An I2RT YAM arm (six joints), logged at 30 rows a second.
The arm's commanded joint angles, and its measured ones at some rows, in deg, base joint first. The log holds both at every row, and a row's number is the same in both.
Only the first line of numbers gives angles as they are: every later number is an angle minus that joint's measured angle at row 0.
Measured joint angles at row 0:
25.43, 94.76, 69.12, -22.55, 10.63, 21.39
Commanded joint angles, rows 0 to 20:
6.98, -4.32, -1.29, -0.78, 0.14, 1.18
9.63, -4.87, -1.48, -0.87, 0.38, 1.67
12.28, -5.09, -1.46, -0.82, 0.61, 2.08
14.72, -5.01, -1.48, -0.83, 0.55, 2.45
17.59, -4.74, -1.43, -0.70, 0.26, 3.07
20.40, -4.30, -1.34, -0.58, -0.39, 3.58
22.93, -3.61, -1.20, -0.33, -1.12, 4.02
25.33, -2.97, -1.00, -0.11, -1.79, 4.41
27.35, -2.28, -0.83, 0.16, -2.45, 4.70
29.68, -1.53, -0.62, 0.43, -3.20, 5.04
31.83, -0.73, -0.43, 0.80, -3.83, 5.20
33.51, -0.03, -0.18, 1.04, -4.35, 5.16
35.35, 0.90, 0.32, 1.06, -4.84, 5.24
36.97, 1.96, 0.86, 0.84, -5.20, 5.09
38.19, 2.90, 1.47, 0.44, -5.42, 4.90
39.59, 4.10, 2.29, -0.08, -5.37, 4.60
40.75, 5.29, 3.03, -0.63, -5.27, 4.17
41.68, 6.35, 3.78, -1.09, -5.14, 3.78
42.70, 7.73, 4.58, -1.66, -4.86, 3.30
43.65, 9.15, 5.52, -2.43, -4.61, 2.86
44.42, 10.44, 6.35, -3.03, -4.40, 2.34
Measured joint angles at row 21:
42.82, 8.35, 3.65, -0.41, -4.76, 3.69
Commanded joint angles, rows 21 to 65:
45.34, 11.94, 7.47, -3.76, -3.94, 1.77
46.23, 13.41, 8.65, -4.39, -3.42, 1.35
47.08, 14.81, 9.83, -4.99, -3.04, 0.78
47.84, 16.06, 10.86, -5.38, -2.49, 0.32
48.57, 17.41, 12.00, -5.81, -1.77, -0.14
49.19, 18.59, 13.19, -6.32, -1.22, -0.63
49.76, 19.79, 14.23, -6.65, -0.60, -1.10
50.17, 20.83, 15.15, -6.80, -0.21, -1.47
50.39, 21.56, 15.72, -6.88, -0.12, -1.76
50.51, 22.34, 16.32, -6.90, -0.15, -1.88
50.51, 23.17, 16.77, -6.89, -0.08, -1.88
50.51, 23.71, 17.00, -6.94, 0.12, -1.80
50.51, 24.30, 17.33, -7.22, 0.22, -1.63
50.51, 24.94, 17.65, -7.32, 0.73, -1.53
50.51, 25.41, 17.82, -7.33, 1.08, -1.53
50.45, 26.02, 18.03, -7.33, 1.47, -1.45
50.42, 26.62, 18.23, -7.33, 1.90, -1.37
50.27, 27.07, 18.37, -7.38, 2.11, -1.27
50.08, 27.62, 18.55, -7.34, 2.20, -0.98
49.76, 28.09, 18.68, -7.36, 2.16, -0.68
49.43, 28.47, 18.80, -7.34, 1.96, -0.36
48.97, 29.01, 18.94, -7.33, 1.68, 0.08
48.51, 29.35, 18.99, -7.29, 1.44, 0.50
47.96, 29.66, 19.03, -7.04, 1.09, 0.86
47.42, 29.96, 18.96, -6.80, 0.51, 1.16
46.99, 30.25, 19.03, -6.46, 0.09, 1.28
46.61, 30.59, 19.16, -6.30, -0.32, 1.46
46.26, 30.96, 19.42, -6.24, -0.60, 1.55
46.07, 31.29, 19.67, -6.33, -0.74, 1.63
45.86, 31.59, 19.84, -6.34, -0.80, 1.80
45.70, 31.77, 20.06, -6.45, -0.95, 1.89
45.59, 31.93, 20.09, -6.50, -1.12, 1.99
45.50, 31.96, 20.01, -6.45, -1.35, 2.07
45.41, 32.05, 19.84, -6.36, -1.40, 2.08
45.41, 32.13, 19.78, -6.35, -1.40, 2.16
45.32, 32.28, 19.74, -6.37, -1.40, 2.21
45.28, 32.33, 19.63, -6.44, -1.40, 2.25
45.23, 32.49, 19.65, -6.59, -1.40, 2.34
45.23, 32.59, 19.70, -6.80, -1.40, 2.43
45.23, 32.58, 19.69, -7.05, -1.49, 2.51
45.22, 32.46, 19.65, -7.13, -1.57, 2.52
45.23, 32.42, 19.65, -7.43, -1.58, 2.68
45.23, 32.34, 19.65, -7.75, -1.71, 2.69
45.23, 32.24, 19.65, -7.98, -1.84, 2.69
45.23, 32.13, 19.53, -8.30, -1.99, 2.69
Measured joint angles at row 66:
45.53, 29.16, 20.53, -3.06, -1.55, 2.31
